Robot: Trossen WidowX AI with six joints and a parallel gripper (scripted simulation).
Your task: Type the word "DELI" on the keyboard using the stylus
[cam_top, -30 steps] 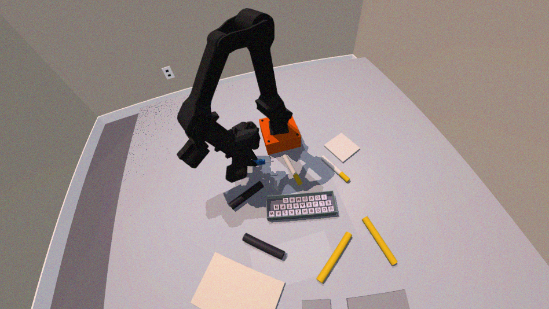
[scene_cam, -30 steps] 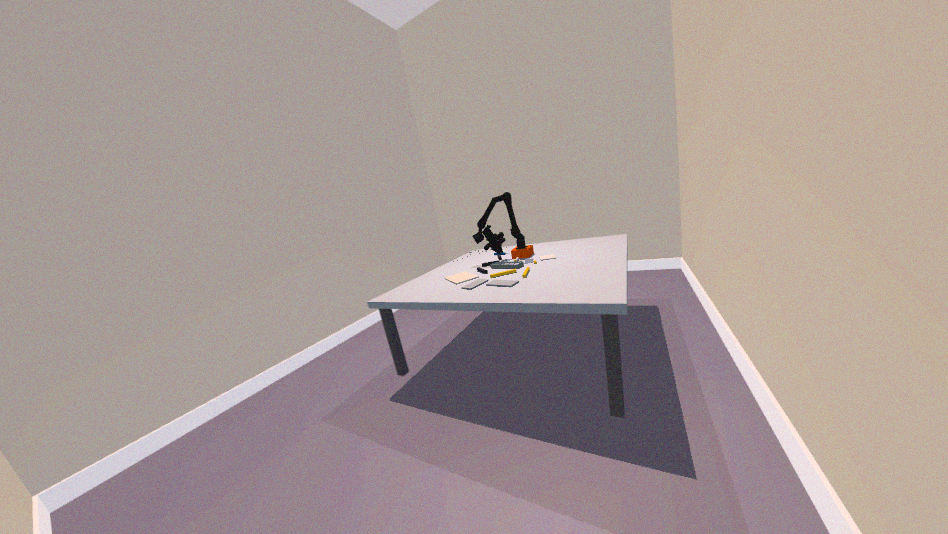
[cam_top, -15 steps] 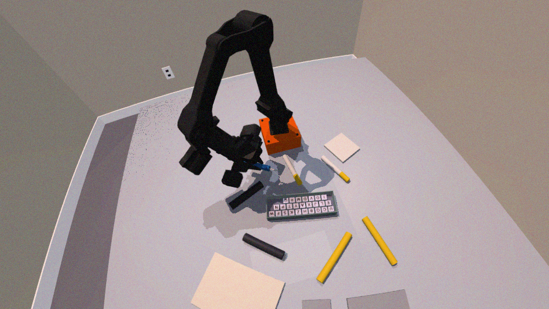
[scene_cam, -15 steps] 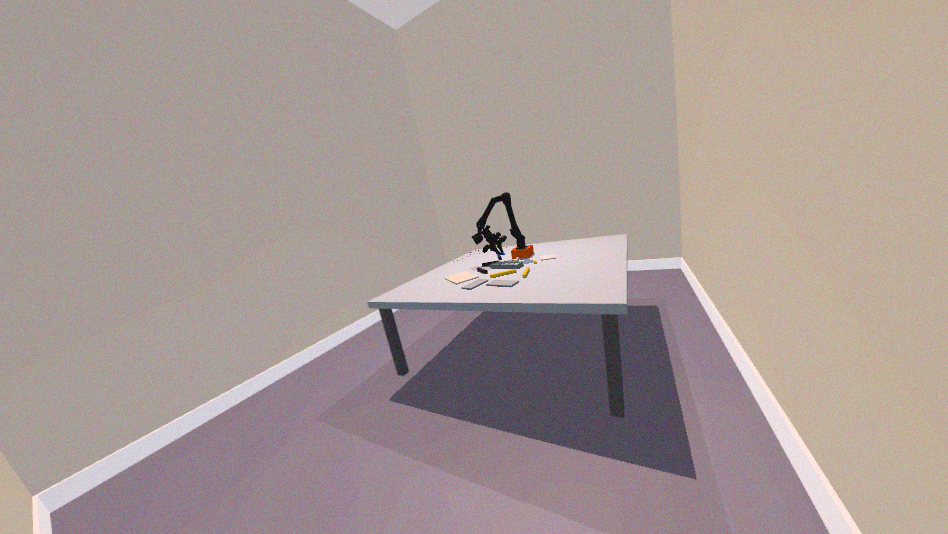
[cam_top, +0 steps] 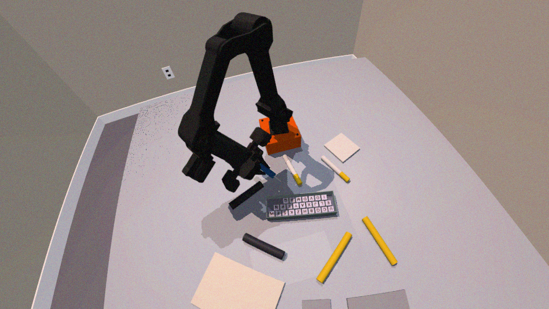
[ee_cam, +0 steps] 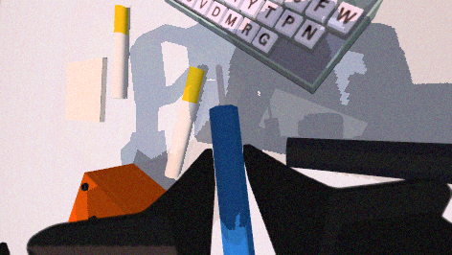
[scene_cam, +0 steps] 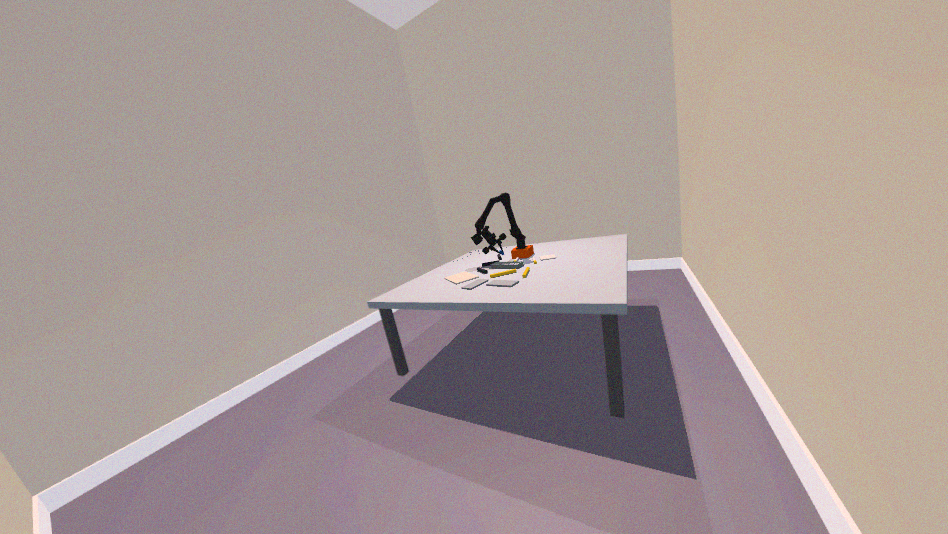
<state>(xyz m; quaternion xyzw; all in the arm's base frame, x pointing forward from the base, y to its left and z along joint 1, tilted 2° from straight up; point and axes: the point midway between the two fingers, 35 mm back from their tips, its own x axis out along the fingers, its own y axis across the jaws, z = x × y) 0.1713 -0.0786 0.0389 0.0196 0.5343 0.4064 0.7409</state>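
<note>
Right now the grey stylus tip is 4 cm ahead of my gripper tip and 3 cm to the left of it. Also, from my gripper tip: blue stylus (1 cm ahead, 1 cm to the left); white note pad (9 cm behind, 27 cm to the left, 6 cm below); cream sheet (32 cm ahead, 12 cm to the right, 6 cm below).
</note>
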